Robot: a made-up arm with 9 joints. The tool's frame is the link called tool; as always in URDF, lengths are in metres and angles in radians. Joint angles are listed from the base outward.
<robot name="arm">
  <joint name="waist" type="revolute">
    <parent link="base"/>
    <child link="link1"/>
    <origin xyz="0 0 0.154" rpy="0 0 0"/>
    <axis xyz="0 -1 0"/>
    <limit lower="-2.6" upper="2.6"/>
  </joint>
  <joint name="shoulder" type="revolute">
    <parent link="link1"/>
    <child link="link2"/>
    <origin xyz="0.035 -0.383 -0.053" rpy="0 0 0"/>
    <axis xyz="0 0 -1"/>
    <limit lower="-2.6" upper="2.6"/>
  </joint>
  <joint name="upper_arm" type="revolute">
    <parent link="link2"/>
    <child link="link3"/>
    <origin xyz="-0.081 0.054 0.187" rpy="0 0 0"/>
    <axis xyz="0 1 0"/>
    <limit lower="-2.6" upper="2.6"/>
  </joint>
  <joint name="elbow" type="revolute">
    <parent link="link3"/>
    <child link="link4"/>
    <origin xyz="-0.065 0.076 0.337" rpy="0 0 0"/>
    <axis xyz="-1 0 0"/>
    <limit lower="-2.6" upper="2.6"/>
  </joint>
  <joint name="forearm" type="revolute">
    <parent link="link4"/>
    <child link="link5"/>
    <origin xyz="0.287 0.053 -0.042" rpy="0 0 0"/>
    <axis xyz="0 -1 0"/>
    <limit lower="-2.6" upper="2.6"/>
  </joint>
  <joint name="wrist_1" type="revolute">
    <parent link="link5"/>
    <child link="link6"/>
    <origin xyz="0.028 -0.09 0.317" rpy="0 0 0"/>
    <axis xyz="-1 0 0"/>
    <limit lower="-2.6" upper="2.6"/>
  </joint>
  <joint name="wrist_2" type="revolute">
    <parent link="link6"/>
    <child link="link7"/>
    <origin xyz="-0.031 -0.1 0.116" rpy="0 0 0"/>
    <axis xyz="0 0 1"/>
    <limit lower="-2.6" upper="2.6"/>
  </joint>
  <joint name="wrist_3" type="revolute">
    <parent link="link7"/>
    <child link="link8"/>
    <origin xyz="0.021 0.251 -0.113" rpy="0 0 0"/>
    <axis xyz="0 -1 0"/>
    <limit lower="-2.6" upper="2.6"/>
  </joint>
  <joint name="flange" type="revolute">
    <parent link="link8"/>
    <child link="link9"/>
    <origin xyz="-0.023 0.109 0.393" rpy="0 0 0"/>
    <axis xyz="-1 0 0"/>
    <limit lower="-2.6" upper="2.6"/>
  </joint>
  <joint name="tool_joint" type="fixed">
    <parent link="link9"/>
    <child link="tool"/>
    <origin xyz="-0.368 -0.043 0.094" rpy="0 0 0"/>
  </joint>
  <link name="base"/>
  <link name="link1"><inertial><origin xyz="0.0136 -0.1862 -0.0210"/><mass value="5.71"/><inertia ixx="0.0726" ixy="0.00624" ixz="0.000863" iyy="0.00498" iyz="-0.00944" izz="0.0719"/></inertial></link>
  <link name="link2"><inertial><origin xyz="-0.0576 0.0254 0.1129"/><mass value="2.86"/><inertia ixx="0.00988" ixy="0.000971" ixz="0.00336" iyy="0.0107" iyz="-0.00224" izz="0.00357"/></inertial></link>
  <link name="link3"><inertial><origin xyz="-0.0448 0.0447 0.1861"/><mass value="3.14"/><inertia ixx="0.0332" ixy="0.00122" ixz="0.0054" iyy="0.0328" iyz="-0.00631" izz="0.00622"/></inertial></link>
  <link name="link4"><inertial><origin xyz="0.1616 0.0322 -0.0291"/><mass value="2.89"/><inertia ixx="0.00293" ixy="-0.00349" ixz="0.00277" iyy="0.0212" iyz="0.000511" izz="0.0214"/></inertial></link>
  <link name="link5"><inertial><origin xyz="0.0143 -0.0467 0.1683"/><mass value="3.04"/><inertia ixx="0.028" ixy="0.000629" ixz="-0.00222" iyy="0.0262" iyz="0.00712" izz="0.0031"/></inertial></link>
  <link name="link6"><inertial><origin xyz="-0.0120 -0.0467 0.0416"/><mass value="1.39"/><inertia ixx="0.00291" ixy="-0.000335" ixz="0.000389" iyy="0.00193" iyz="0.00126" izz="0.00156"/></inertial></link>
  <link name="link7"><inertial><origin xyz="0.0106 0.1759 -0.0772"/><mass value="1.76"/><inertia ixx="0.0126" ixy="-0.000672" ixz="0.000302" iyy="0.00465" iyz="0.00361" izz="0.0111"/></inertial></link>
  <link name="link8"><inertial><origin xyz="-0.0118 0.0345 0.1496"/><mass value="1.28"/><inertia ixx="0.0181" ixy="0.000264" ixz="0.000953" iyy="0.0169" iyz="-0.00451" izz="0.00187"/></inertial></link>
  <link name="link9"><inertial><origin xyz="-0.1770 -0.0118 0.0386"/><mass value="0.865"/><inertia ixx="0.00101" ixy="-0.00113" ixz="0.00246" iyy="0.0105" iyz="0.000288" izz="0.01"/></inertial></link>
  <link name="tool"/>
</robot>
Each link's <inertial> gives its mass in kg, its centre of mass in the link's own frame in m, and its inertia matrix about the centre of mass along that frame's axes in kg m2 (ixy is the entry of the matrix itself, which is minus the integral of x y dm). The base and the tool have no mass. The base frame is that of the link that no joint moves.
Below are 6 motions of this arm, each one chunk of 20 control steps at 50 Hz.
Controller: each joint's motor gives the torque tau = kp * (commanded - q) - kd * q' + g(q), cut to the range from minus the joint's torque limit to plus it. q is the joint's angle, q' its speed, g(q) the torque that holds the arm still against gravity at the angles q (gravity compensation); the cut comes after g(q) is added. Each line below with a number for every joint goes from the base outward.
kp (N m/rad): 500 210 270 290 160 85 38 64 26
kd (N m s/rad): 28 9.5 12 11 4.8 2 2.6 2.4 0.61
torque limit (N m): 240 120 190 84 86 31 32 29 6
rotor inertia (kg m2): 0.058 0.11 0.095 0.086 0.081 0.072 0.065 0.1 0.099
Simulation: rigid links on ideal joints. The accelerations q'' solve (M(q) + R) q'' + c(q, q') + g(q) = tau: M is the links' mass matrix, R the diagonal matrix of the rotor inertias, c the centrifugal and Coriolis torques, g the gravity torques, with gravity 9.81 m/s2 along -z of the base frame. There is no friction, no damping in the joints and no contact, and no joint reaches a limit. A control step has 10 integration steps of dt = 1/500 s. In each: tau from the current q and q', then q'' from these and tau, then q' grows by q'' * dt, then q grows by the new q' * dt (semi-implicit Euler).
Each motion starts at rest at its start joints. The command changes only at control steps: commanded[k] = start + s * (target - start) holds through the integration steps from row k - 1 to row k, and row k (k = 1, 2, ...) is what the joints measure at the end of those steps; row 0 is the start. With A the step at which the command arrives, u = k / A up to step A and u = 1 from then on. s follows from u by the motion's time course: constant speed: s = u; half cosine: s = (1 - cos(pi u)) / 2; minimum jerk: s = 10 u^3 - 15 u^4 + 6 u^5; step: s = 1 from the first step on.
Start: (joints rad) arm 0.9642 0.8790 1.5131 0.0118 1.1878 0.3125 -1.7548 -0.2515 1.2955
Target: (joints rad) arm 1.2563 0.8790 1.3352 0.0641 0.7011 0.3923 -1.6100 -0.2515 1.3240
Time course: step
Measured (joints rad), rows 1 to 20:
1: 1.0059 0.8709 1.5249 0.0149 1.1576 0.3300 -1.7531 -0.2544 1.2964
2: 1.0662 0.8589 1.5208 0.0157 1.0827 0.3460 -1.7424 -0.2579 1.2988
3: 1.1186 0.8505 1.4909 0.0190 0.9775 0.3492 -1.7260 -0.2618 1.3028
4: 1.1606 0.8485 1.4442 0.0283 0.8563 0.3469 -1.7077 -0.2687 1.3078
5: 1.1938 0.8529 1.3921 0.0426 0.7342 0.3484 -1.6897 -0.2793 1.3133
6: 1.2197 0.8621 1.3447 0.0583 0.6269 0.3592 -1.6732 -0.2913 1.3189
7: 1.2392 0.8735 1.3091 0.0715 0.5477 0.3789 -1.6587 -0.3001 1.3247
8: 1.2527 0.8849 1.2889 0.0798 0.5040 0.4024 -1.6462 -0.3015 1.3304
9: 1.2604 0.8951 1.2835 0.0831 0.4956 0.4235 -1.6352 -0.2937 1.3359
10: 1.2632 0.9034 1.2895 0.0825 0.5156 0.4375 -1.6255 -0.2780 1.3406
11: 1.2623 0.9094 1.3022 0.0795 0.5541 0.4425 -1.6169 -0.2577 1.3441
12: 1.2595 0.9128 1.3175 0.0751 0.6008 0.4393 -1.6096 -0.2370 1.3459
13: 1.2561 0.9134 1.3323 0.0700 0.6477 0.4300 -1.6035 -0.2193 1.3459
14: 1.2533 0.9115 1.3443 0.0648 0.6890 0.4173 -1.5985 -0.2073 1.3441
15: 1.2516 0.9076 1.3524 0.0602 0.7218 0.4038 -1.5948 -0.2023 1.3409
16: 1.2512 0.9022 1.3561 0.0567 0.7447 0.3914 -1.5925 -0.2043 1.3365
17: 1.2518 0.8961 1.3557 0.0547 0.7581 0.3815 -1.5920 -0.2122 1.3312
18: 1.2534 0.8897 1.3517 0.0541 0.7632 0.3748 -1.5932 -0.2245 1.3255
19: 1.2555 0.8837 1.3449 0.0548 0.7616 0.3716 -1.5961 -0.2391 1.3199
20: 1.2580 0.8784 1.3365 0.0564 0.7555 0.3713 -1.6005 -0.2538 1.3148

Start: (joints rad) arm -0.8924 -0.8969 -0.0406 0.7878 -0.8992 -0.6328 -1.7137 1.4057 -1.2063
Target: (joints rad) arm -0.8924 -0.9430 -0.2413 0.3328 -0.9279 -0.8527 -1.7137 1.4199 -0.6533
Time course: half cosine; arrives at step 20
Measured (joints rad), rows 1 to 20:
1: -0.8924 -0.8970 -0.0406 0.7872 -0.8992 -0.6328 -1.7140 1.4057 -1.2061
2: -0.8923 -0.8973 -0.0406 0.7847 -0.8991 -0.6327 -1.7150 1.4059 -1.2052
3: -0.8923 -0.8981 -0.0409 0.7788 -0.8992 -0.6331 -1.7172 1.4065 -1.2023
4: -0.8923 -0.8994 -0.0417 0.7686 -0.8999 -0.6346 -1.7203 1.4079 -1.1962
5: -0.8924 -0.9013 -0.0434 0.7538 -0.9016 -0.6381 -1.7241 1.4103 -1.1853
6: -0.8928 -0.9037 -0.0465 0.7341 -0.9046 -0.6444 -1.7280 1.4138 -1.1683
7: -0.8934 -0.9063 -0.0512 0.7099 -0.9090 -0.6539 -1.7317 1.4185 -1.1442
8: -0.8943 -0.9090 -0.0577 0.6815 -0.9147 -0.6668 -1.7349 1.4242 -1.1122
9: -0.8956 -0.9115 -0.0662 0.6496 -0.9215 -0.6828 -1.7376 1.4304 -1.0725
10: -0.8972 -0.9137 -0.0766 0.6150 -0.9291 -0.7015 -1.7396 1.4368 -1.0254
11: -0.8992 -0.9155 -0.0888 0.5785 -0.9369 -0.7222 -1.7411 1.4428 -0.9722
12: -0.9014 -0.9169 -0.1026 0.5412 -0.9446 -0.7442 -1.7423 1.4478 -0.9145
13: -0.9038 -0.9180 -0.1174 0.5042 -0.9515 -0.7667 -1.7432 1.4512 -0.8544
14: -0.9062 -0.9189 -0.1330 0.4686 -0.9571 -0.7887 -1.7440 1.4528 -0.7941
15: -0.9084 -0.9197 -0.1489 0.4355 -0.9610 -0.8097 -1.7447 1.4520 -0.7362
16: -0.9102 -0.9206 -0.1645 0.4057 -0.9630 -0.8290 -1.7450 1.4490 -0.6830
17: -0.9114 -0.9216 -0.1796 0.3801 -0.9628 -0.8459 -1.7448 1.4436 -0.6366
18: -0.9120 -0.9227 -0.1939 0.3592 -0.9606 -0.8601 -1.7440 1.4362 -0.5989
19: -0.9118 -0.9239 -0.2070 0.3436 -0.9565 -0.8712 -1.7421 1.4273 -0.5713
20: -0.9109 -0.9252 -0.2189 0.3334 -0.9506 -0.8790 -1.7391 1.4173 -0.5546

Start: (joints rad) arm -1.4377 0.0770 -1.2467 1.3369 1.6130 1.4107 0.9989 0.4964 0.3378
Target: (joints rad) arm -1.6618 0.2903 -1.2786 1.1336 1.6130 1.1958 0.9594 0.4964 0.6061
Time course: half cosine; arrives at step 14
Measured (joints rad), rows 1 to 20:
1: -1.4381 0.0770 -1.2471 1.3366 1.6131 1.4102 0.9989 0.4965 0.3380
2: -1.4397 0.0774 -1.2487 1.3352 1.6135 1.4079 0.9987 0.4969 0.3390
3: -1.4434 0.0785 -1.2521 1.3311 1.6147 1.4020 0.9985 0.4978 0.3420
4: -1.4496 0.0809 -1.2575 1.3233 1.6172 1.3910 0.9984 0.4992 0.3483
5: -1.4588 0.0852 -1.2647 1.3112 1.6212 1.3743 0.9985 0.5008 0.3593
6: -1.4710 0.0917 -1.2731 1.2946 1.6265 1.3523 0.9992 0.5022 0.3761
7: -1.4861 0.1007 -1.2820 1.2744 1.6327 1.3263 1.0006 0.5031 0.3992
8: -1.5037 0.1123 -1.2906 1.2515 1.6392 1.2982 1.0027 0.5032 0.4287
9: -1.5233 0.1266 -1.2980 1.2273 1.6453 1.2701 1.0051 0.5023 0.4637
10: -1.5442 0.1433 -1.3035 1.2033 1.6503 1.2443 1.0071 0.5006 0.5029
11: -1.5655 0.1622 -1.3063 1.1809 1.6537 1.2223 1.0082 0.4981 0.5442
12: -1.5863 0.1830 -1.3061 1.1613 1.6550 1.2053 1.0074 0.4951 0.5850
13: -1.6058 0.2050 -1.3027 1.1457 1.6541 1.1940 1.0044 0.4921 0.6227
14: -1.6231 0.2277 -1.2962 1.1349 1.6506 1.1886 0.9987 0.4893 0.6544
15: -1.6379 0.2502 -1.2872 1.1288 1.6445 1.1885 0.9903 0.4871 0.6779
16: -1.6503 0.2717 -1.2772 1.1269 1.6359 1.1920 0.9796 0.4860 0.6918
17: -1.6606 0.2916 -1.2671 1.1277 1.6255 1.1968 0.9673 0.4862 0.6958
18: -1.6691 0.3095 -1.2579 1.1297 1.6138 1.2010 0.9543 0.4879 0.6907
19: -1.6759 0.3253 -1.2501 1.1319 1.6017 1.2034 0.9414 0.4907 0.6779
20: -1.6812 0.3387 -1.2439 1.1337 1.5900 1.2035 0.9296 0.4942 0.6595

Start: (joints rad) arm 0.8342 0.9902 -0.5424 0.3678 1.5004 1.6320 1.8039 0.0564 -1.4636
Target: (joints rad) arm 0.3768 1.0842 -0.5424 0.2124 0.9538 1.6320 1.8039 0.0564 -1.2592
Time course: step
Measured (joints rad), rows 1 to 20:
1: 0.7807 0.9473 -0.5653 0.3382 1.4785 1.6556 1.7853 0.0373 -1.4513
2: 0.6935 0.8991 -0.6094 0.2986 1.4267 1.6739 1.7395 0.0082 -1.4215
3: 0.6169 0.8826 -0.6499 0.2739 1.3570 1.6649 1.6836 -0.0146 -1.3802
4: 0.5585 0.8916 -0.6763 0.2643 1.2785 1.6372 1.6331 -0.0272 -1.3333
5: 0.5136 0.9132 -0.6883 0.2623 1.1989 1.6052 1.5988 -0.0282 -1.2862
6: 0.4777 0.9400 -0.6879 0.2603 1.1238 1.5787 1.5865 -0.0168 -1.2434
7: 0.4484 0.9687 -0.6776 0.2550 1.0571 1.5615 1.5981 0.0064 -1.2082
8: 0.4238 0.9979 -0.6599 0.2470 1.0008 1.5523 1.6318 0.0385 -1.1826
9: 0.4028 1.0263 -0.6371 0.2384 0.9555 1.5475 1.6833 0.0756 -1.1675
10: 0.3847 1.0531 -0.6117 0.2304 0.9201 1.5438 1.7469 0.1135 -1.1626
11: 0.3691 1.0774 -0.5854 0.2235 0.8922 1.5394 1.8165 0.1490 -1.1671
12: 0.3560 1.0988 -0.5597 0.2176 0.8692 1.5349 1.8868 0.1797 -1.1794
13: 0.3455 1.1169 -0.5357 0.2127 0.8485 1.5316 1.9534 0.2041 -1.1974
14: 0.3377 1.1312 -0.5137 0.2086 0.8284 1.5314 2.0132 0.2213 -1.2189
15: 0.3326 1.1419 -0.4936 0.2053 0.8080 1.5353 2.0643 0.2310 -1.2415
16: 0.3303 1.1492 -0.4754 0.2028 0.7874 1.5437 2.1062 0.2335 -1.2629
17: 0.3305 1.1539 -0.4586 0.2009 0.7672 1.5562 2.1390 0.2295 -1.2812
18: 0.3327 1.1566 -0.4433 0.1995 0.7483 1.5716 2.1634 0.2200 -1.2950
19: 0.3366 1.1582 -0.4292 0.1986 0.7319 1.5886 2.1803 0.2065 -1.3032
20: 0.3414 1.1592 -0.4165 0.1980 0.7190 1.6057 2.1903 0.1902 -1.3057

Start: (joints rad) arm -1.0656 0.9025 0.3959 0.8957 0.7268 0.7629 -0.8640 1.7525 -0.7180
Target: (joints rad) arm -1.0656 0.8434 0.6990 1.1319 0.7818 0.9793 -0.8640 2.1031 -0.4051
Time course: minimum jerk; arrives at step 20
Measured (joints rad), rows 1 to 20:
1: -1.0656 0.9025 0.3959 0.8957 0.7268 0.7629 -0.8640 1.7525 -0.7180
2: -1.0654 0.9023 0.3962 0.8961 0.7268 0.7630 -0.8641 1.7526 -0.7178
3: -1.0648 0.9018 0.3973 0.8972 0.7270 0.7633 -0.8645 1.7530 -0.7171
4: -1.0636 0.9006 0.3996 0.8999 0.7276 0.7640 -0.8652 1.7541 -0.7151
5: -1.0616 0.8985 0.4041 0.9046 0.7290 0.7657 -0.8663 1.7567 -0.7111
6: -1.0587 0.8953 0.4111 0.9119 0.7317 0.7687 -0.8677 1.7613 -0.7039
7: -1.0550 0.8908 0.4212 0.9221 0.7360 0.7737 -0.8692 1.7690 -0.6925
8: -1.0509 0.8851 0.4346 0.9353 0.7421 0.7812 -0.8704 1.7804 -0.6761
9: -1.0464 0.8785 0.4512 0.9514 0.7501 0.7917 -0.8709 1.7964 -0.6541
10: -1.0422 0.8711 0.4708 0.9701 0.7595 0.8057 -0.8700 1.8171 -0.6265
11: -1.0385 0.8634 0.4929 0.9909 0.7700 0.8233 -0.8673 1.8429 -0.5936
12: -1.0357 0.8557 0.5170 1.0131 0.7806 0.8445 -0.8623 1.8734 -0.5565
13: -1.0341 0.8486 0.5423 1.0360 0.7906 0.8690 -0.8547 1.9080 -0.5166
14: -1.0341 0.8424 0.5680 1.0585 0.7991 0.8960 -0.8449 1.9457 -0.4760
15: -1.0355 0.8375 0.5932 1.0798 0.8053 0.9246 -0.8334 1.9853 -0.4366
16: -1.0386 0.8342 0.6172 1.0989 0.8087 0.9537 -0.8215 2.0254 -0.4009
17: -1.0432 0.8327 0.6393 1.1150 0.8088 0.9818 -0.8106 2.0643 -0.3709
18: -1.0490 0.8330 0.6588 1.1277 0.8055 1.0075 -0.8023 2.1006 -0.3485
19: -1.0556 0.8348 0.6755 1.1369 0.7993 1.0294 -0.7981 2.1326 -0.3346
20: -1.0627 0.8380 0.6892 1.1426 0.7906 1.0464 -0.7992 2.1592 -0.3299

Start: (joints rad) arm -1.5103 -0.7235 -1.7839 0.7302 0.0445 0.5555 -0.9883 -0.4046 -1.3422
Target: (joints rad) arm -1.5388 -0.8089 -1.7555 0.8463 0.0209 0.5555 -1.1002 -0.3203 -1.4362
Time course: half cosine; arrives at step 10
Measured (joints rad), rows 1 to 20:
1: -1.5103 -0.7237 -1.7839 0.7308 0.0445 0.5552 -0.9886 -0.4045 -1.3423
2: -1.5102 -0.7244 -1.7840 0.7334 0.0445 0.5538 -0.9898 -0.4039 -1.3429
3: -1.5102 -0.7262 -1.7841 0.7394 0.0445 0.5508 -0.9929 -0.4023 -1.3447
4: -1.5102 -0.7293 -1.7843 0.7495 0.0448 0.5465 -0.9987 -0.3990 -1.3483
5: -1.5104 -0.7338 -1.7845 0.7633 0.0454 0.5417 -1.0075 -0.3936 -1.3545
6: -1.5108 -0.7395 -1.7845 0.7797 0.0464 0.5375 -1.0192 -0.3859 -1.3637
7: -1.5115 -0.7463 -1.7843 0.7973 0.0477 0.5353 -1.0331 -0.3759 -1.3758
8: -1.5126 -0.7536 -1.7838 0.8144 0.0491 0.5357 -1.0481 -0.3638 -1.3906
9: -1.5140 -0.7611 -1.7829 0.8292 0.0504 0.5392 -1.0629 -0.3504 -1.4072
10: -1.5157 -0.7683 -1.7817 0.8404 0.0512 0.5457 -1.0757 -0.3365 -1.4243
11: -1.5176 -0.7748 -1.7801 0.8475 0.0512 0.5544 -1.0855 -0.3231 -1.4405
12: -1.5197 -0.7807 -1.7783 0.8512 0.0499 0.5635 -1.0918 -0.3110 -1.4546
13: -1.5219 -0.7861 -1.7764 0.8528 0.0475 0.5713 -1.0947 -0.3007 -1.4655
14: -1.5241 -0.7911 -1.7742 0.8532 0.0440 0.5769 -1.0949 -0.2927 -1.4727
15: -1.5263 -0.7957 -1.7719 0.8530 0.0398 0.5798 -1.0929 -0.2873 -1.4760
16: -1.5286 -0.8001 -1.7692 0.8526 0.0352 0.5802 -1.0896 -0.2845 -1.4755
17: -1.5310 -0.8040 -1.7663 0.8520 0.0306 0.5786 -1.0858 -0.2843 -1.4717
18: -1.5334 -0.8077 -1.7630 0.8512 0.0263 0.5756 -1.0822 -0.2864 -1.4652
19: -1.5359 -0.8110 -1.7595 0.8503 0.0223 0.5718 -1.0792 -0.2903 -1.4570
20: -1.5383 -0.8139 -1.7559 0.8493 0.0187 0.5675 -1.0774 -0.2956 -1.4478

